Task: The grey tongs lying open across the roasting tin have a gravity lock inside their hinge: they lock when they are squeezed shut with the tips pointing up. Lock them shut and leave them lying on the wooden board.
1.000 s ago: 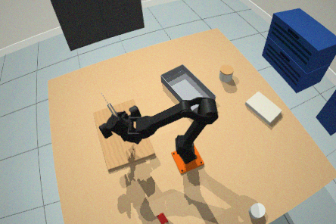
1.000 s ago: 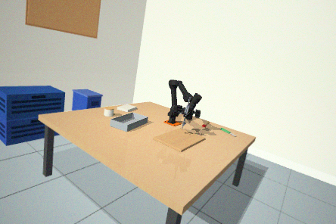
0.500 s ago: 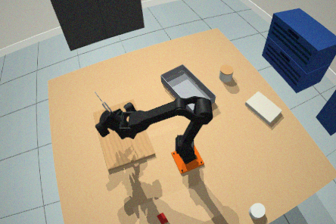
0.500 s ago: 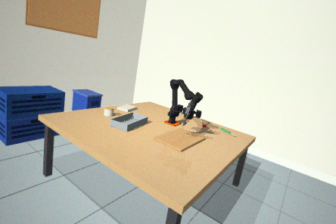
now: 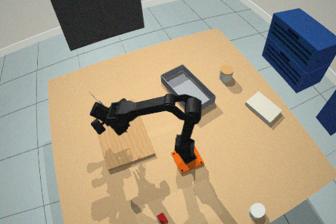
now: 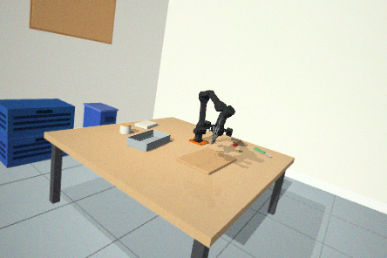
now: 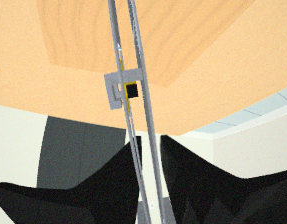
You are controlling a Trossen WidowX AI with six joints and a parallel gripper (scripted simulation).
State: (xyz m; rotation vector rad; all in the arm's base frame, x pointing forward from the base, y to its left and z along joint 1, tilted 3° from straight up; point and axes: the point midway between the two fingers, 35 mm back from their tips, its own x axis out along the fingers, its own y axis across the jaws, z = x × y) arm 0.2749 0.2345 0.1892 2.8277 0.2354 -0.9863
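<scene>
Now: the yellow lock piece 50 mm behind my gripper tip, 20 mm to the right of it and 10 mm below it. Also, from my gripper tip: grey roasting tin (30 mm ahead, 450 mm to the right, 130 mm below); then wooden board (20 mm behind, 20 mm to the right, 150 mm below); then green screwdriver (530 mm behind, 240 mm to the left, 150 mm below).
</scene>
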